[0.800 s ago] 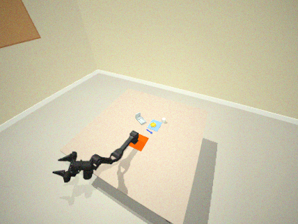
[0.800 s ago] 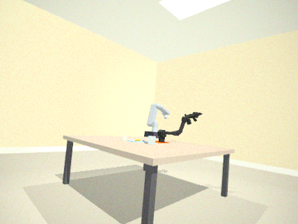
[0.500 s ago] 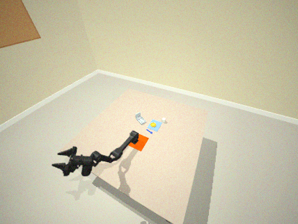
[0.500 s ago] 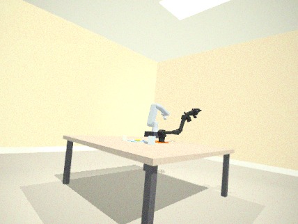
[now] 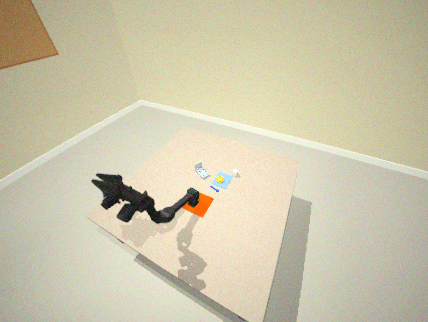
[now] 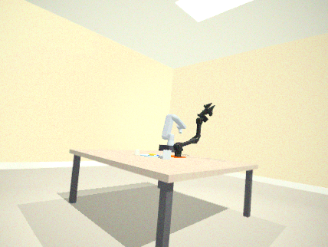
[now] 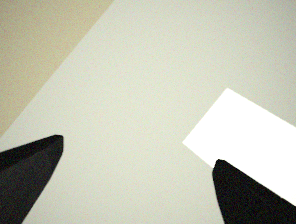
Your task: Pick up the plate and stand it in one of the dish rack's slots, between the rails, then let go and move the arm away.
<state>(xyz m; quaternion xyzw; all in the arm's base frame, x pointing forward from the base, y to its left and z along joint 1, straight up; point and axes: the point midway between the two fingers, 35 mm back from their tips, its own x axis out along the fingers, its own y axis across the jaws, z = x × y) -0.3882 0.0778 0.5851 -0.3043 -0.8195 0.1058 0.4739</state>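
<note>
Right now the yellow plate is 70 cm ahead of my gripper tip, 60 cm below it and 14 cm to the right of it. Round my gripper tip: dish rack 68 cm ahead, 59 cm below, 3 cm to the left; then white cup 82 cm ahead, 59 cm below, 21 cm to the right.
</note>
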